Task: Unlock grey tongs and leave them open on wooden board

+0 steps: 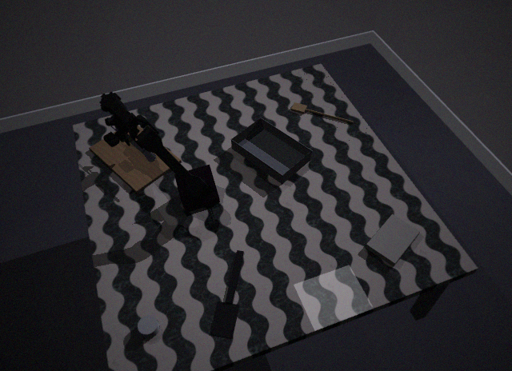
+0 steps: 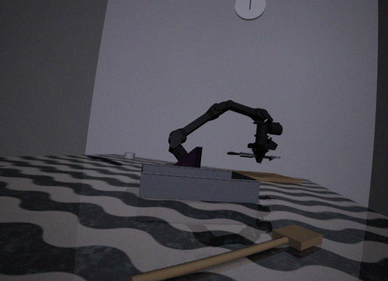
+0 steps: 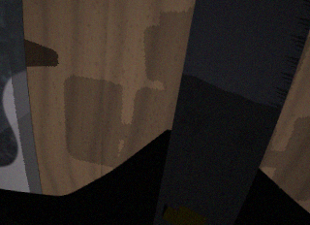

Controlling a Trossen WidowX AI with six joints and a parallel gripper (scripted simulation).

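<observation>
The yellow lock piece is 4 cm above my gripper tip and 1 cm to the right of it. Also, from my gripper tip: grey roasting tin 57 cm ahead, 21 cm to the right, 5 cm below; then wooden board 7 cm below; then dark spatula 78 cm to the right, 19 cm ahead, 7 cm below.
</observation>
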